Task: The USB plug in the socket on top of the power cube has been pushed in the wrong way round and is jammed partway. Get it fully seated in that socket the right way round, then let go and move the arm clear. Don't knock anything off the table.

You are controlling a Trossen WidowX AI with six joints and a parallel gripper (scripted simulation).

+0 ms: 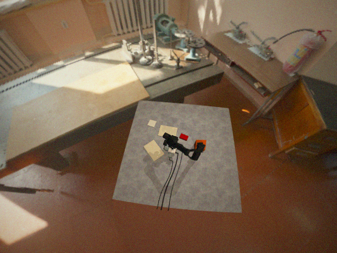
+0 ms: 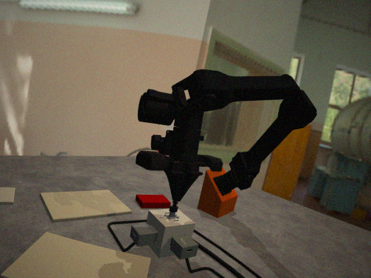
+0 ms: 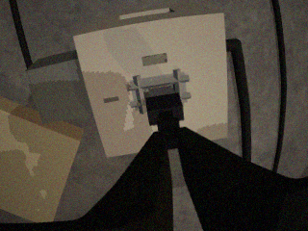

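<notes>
The black USB plug lies 20 mm below my gripper tip. The rest, counted from my gripper tip: flat red block: 150 mm behind, 180 mm to the right, 110 mm below.
</notes>
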